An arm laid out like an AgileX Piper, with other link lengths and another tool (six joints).
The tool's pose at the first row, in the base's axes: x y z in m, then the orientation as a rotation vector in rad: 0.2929 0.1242 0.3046 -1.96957 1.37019 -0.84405
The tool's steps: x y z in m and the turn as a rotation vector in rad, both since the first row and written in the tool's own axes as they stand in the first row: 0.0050 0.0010 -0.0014 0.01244 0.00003 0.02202; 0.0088 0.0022 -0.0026 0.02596 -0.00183 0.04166; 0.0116 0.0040 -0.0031 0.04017 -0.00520 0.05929; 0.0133 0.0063 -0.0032 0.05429 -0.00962 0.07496; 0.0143 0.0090 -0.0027 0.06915 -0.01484 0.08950; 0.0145 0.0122 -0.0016 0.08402 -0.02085 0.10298; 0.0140 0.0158 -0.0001 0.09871 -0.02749 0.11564; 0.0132 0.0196 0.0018 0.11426 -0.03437 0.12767; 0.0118 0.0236 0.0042 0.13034 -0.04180 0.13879; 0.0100 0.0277 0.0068 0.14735 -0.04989 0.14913; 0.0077 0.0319 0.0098 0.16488 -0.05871 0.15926
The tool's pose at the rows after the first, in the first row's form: 0.2926 0.1190 0.3055 -1.94161 1.38096 -0.84051; 0.2920 0.1149 0.3060 -1.91517 1.38763 -0.83651; 0.2913 0.1117 0.3054 -1.89018 1.39106 -0.83211; 0.2904 0.1094 0.3040 -1.86713 1.39216 -0.82740; 0.2895 0.1077 0.3018 -1.84467 1.39122 -0.82269; 0.2885 0.1067 0.2987 -1.82326 1.38885 -0.81762; 0.2875 0.1062 0.2949 -1.80283 1.38549 -0.81213; 0.2866 0.1061 0.2907 -1.78237 1.38082 -0.80710; 0.2857 0.1065 0.2859 -1.76242 1.37469 -0.80215; 0.2849 0.1072 0.2809 -1.74258 1.36688 -0.79731; 0.2842 0.1085 0.2754 -1.72269 1.35810 -0.79202
